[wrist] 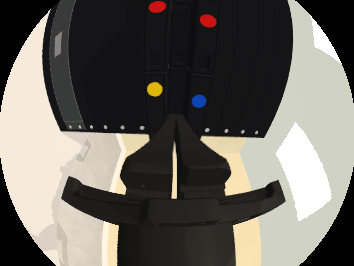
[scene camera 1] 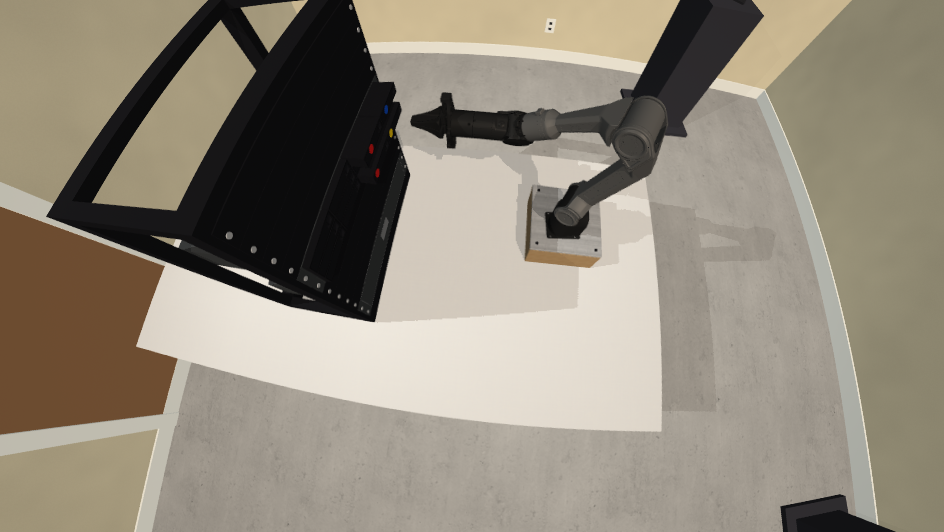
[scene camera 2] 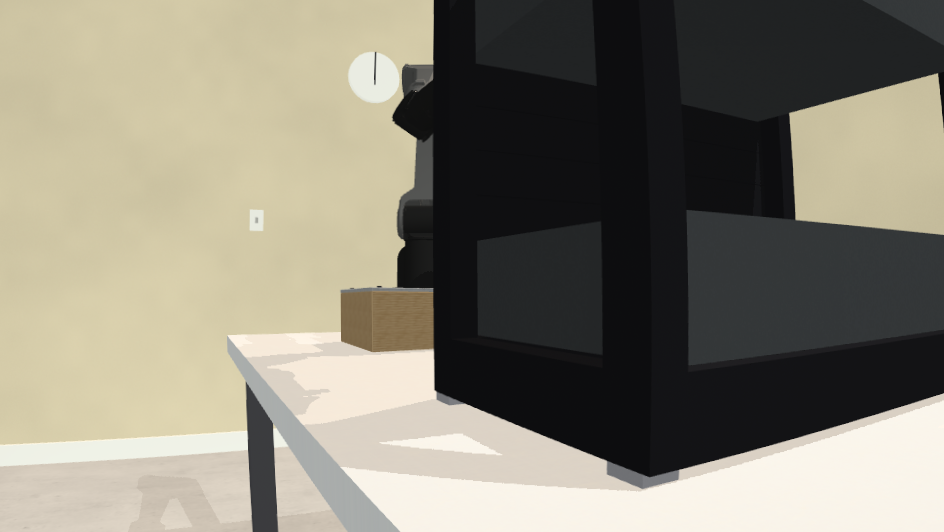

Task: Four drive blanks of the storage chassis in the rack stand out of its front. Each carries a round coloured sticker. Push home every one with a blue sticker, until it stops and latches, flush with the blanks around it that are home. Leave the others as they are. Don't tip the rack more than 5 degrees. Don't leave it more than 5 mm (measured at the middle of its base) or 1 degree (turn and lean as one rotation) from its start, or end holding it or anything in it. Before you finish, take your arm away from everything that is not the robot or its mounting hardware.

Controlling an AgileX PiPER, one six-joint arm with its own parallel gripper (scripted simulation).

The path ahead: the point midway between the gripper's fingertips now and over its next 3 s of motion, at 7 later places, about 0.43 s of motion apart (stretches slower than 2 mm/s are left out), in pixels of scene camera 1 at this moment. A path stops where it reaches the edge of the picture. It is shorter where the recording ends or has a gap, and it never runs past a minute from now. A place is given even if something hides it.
My gripper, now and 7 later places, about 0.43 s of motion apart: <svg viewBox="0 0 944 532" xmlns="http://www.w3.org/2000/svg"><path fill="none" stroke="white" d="M411 120L421 105L400 103L386 103L383 103L380 103L377 102L377 102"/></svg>
